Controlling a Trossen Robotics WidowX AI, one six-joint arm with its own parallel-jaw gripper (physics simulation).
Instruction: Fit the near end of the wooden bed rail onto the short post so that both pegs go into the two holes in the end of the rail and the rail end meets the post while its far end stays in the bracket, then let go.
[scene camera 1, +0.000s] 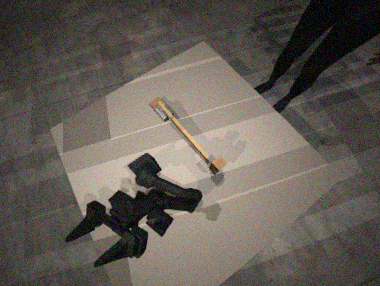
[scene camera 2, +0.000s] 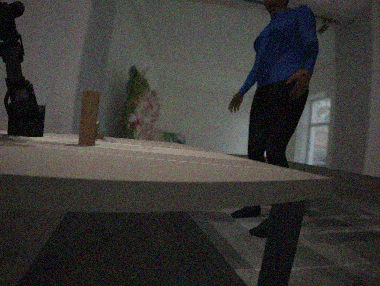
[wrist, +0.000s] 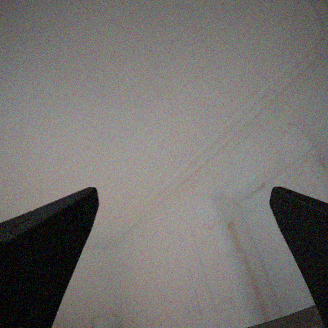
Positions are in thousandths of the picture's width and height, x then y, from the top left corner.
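My gripper (scene camera 1: 207, 883): open, holding nothing. A short post (scene camera 2: 236, 386). Gripper again (wrist: 566, 599).
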